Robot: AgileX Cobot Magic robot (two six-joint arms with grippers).
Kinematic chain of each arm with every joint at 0, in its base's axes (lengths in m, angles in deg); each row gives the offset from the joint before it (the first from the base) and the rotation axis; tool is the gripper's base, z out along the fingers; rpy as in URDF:
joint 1: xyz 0 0 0.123 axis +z
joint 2: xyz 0 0 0 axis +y
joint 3: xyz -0.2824 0 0.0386 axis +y
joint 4: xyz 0.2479 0 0.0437 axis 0.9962 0 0.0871
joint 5: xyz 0 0 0 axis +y
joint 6: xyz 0.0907 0 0.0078 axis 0.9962 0 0.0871
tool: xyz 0 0 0 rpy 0 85 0
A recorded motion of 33 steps. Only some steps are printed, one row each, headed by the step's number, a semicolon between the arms.
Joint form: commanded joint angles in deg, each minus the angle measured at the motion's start. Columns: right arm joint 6, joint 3, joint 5, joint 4, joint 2, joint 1; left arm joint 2, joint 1, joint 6, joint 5, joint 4, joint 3.
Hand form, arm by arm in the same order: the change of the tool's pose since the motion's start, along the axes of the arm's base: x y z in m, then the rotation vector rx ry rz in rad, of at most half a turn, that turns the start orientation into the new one. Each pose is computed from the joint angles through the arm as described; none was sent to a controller.
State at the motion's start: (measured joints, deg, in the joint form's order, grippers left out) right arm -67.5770 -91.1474 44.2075 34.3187 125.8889 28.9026; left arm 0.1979 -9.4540 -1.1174 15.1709 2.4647 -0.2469
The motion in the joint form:
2: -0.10 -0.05 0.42 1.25 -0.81 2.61; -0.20 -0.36 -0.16 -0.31 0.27 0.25
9: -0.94 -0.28 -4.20 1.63 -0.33 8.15; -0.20 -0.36 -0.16 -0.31 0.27 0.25
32: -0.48 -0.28 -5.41 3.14 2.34 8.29; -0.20 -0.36 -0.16 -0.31 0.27 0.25
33: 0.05 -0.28 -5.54 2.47 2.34 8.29; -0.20 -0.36 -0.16 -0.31 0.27 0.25
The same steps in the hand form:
2: -0.0130 0.0181 0.0073 0.0226 0.0019 0.0400; -0.0001 -0.0002 -0.0008 0.0012 -0.0048 -0.0056
9: -0.0330 0.0547 0.0061 0.0401 -0.0657 0.1053; -0.0001 -0.0002 -0.0008 0.0012 -0.0048 -0.0056
32: -0.0316 0.0577 -0.0143 0.0370 -0.0282 0.0762; -0.0001 -0.0002 -0.0008 0.0012 -0.0048 -0.0056
33: -0.0312 0.0571 -0.0146 0.0303 -0.0309 0.0736; -0.0001 -0.0002 -0.0008 0.0012 -0.0048 -0.0056

